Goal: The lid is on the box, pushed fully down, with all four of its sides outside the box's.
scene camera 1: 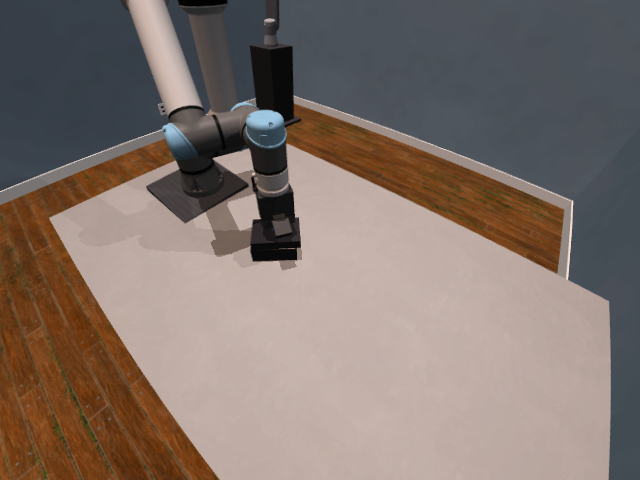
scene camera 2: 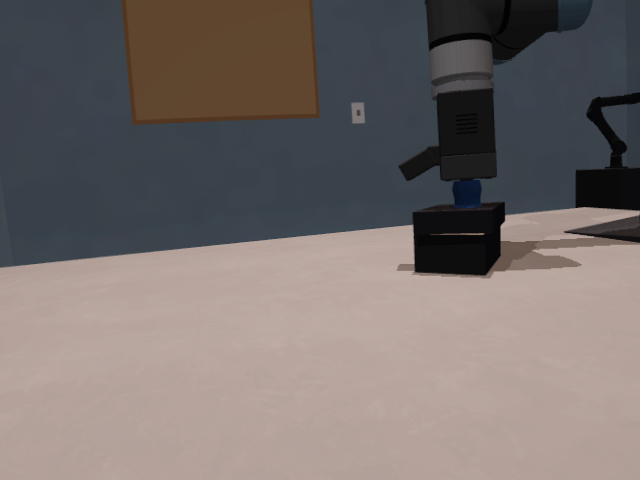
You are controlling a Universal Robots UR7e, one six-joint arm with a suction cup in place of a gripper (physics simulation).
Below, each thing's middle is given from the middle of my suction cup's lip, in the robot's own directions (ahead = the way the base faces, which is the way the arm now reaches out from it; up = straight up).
Now: the black lid (scene camera 2: 440, 219) 2 cm below my suction cup and 1 cm to the right of it. Also, from my suction cup: black box (scene camera 2: 466, 254) (6 cm below, 2 cm to the right).
